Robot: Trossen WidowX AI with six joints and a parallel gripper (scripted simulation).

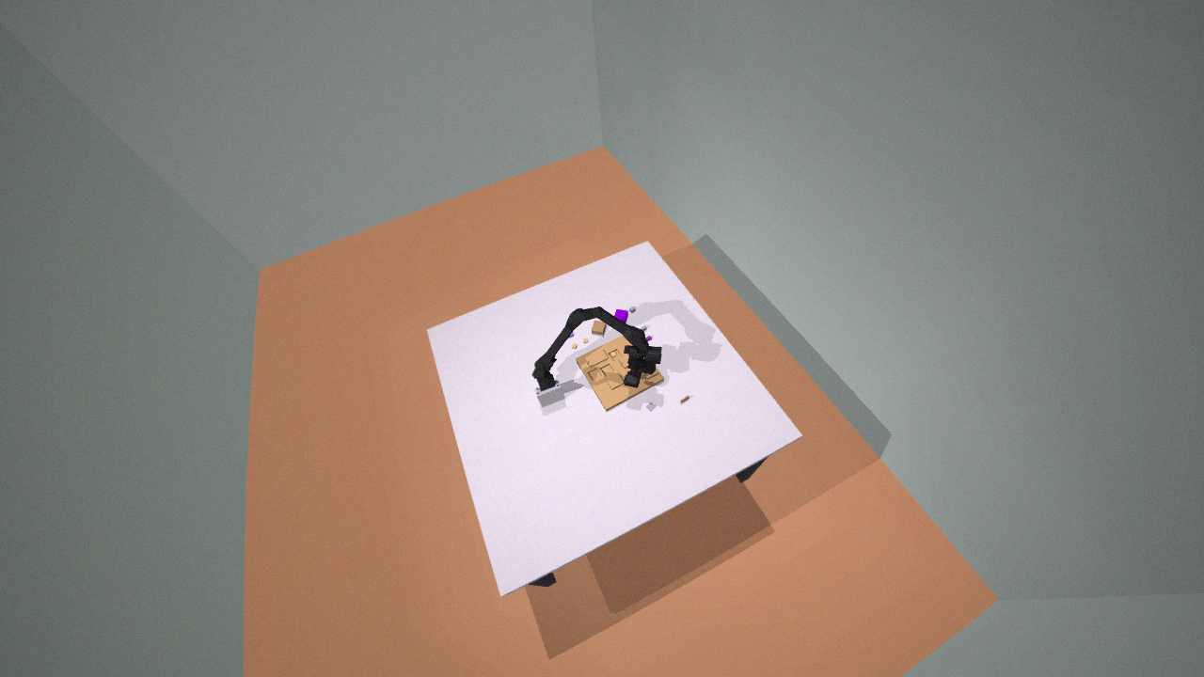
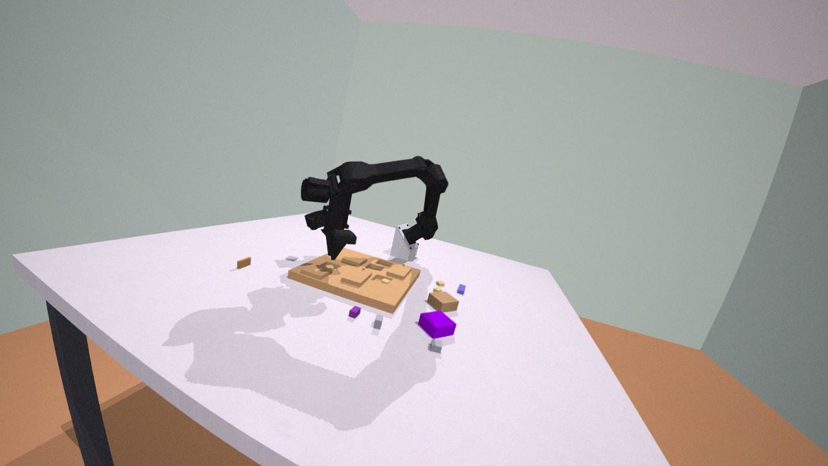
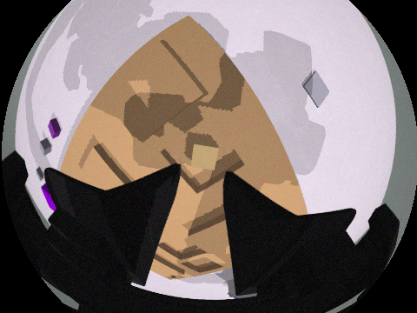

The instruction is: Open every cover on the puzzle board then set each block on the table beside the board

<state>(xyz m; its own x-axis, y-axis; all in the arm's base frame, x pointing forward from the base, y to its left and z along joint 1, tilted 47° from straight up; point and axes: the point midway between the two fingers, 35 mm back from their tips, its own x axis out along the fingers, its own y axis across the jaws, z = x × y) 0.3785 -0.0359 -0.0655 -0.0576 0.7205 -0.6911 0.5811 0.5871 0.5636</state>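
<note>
The grey tile is 140 mm to the right of my gripper tip, 50 mm below it and 10 mm ahead of it. Round my gripper tip: large purple block 350 mm to the left, 60 mm ahead, 30 mm below; small purple cube 180 mm to the left, 140 mm ahead, 40 mm below; brown box 330 mm to the left, 60 mm behind, 30 mm below.
</note>
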